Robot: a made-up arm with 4 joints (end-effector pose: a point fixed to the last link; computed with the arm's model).
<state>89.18 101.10 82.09 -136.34</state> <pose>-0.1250 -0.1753 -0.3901 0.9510 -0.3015 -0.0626 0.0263</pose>
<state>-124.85 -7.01 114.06 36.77</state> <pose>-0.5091 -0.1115 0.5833 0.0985 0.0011 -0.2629 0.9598</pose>
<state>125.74 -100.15 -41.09 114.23</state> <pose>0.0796 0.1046 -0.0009 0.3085 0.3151 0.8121 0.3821</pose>
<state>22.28 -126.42 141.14 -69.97</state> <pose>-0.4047 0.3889 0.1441 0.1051 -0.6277 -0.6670 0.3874</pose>
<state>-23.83 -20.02 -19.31 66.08</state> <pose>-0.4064 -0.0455 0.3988 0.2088 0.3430 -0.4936 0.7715</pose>
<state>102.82 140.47 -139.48 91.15</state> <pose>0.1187 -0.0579 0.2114 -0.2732 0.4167 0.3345 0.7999</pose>
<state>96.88 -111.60 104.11 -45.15</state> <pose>-0.2774 0.0266 -0.3744 0.1935 -0.9744 -0.0088 0.1146</pose>
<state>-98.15 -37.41 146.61 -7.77</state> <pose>-0.5549 0.1215 0.4898 -0.3995 -0.1450 0.3287 0.8434</pose>
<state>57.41 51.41 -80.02 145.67</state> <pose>-0.5187 -0.2058 0.1259 0.2026 0.1223 -0.7249 0.6469</pose>
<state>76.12 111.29 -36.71 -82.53</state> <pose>-0.4416 -0.2568 0.0383 0.4442 0.2178 -0.8674 0.0543</pose>
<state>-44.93 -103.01 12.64 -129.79</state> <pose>0.0407 0.2477 0.3323 -0.6946 -0.1343 -0.7013 0.0876</pose>
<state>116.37 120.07 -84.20 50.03</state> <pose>-0.1184 -0.2072 0.3798 -0.1908 0.0817 0.5695 0.7953</pose>
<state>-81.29 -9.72 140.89 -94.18</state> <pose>-0.3978 0.4015 0.3637 -0.3595 0.3419 0.6871 0.5308</pose>
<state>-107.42 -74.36 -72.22 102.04</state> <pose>-0.1764 -0.1899 -0.0787 0.0534 0.9817 0.1130 0.1436</pose>
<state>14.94 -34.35 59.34 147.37</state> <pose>-0.4258 0.5058 0.0533 -0.4244 -0.4768 -0.6996 0.3210</pose>
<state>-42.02 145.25 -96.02 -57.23</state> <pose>-0.1125 -0.0492 -0.0730 0.1625 0.8800 -0.4316 0.1136</pose>
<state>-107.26 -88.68 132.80 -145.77</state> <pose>-0.5779 -0.1476 0.3814 0.3808 -0.0482 -0.8447 0.3730</pose>
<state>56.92 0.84 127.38 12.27</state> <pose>-0.4574 0.0114 -0.4047 0.9929 0.1127 0.0002 0.0378</pose>
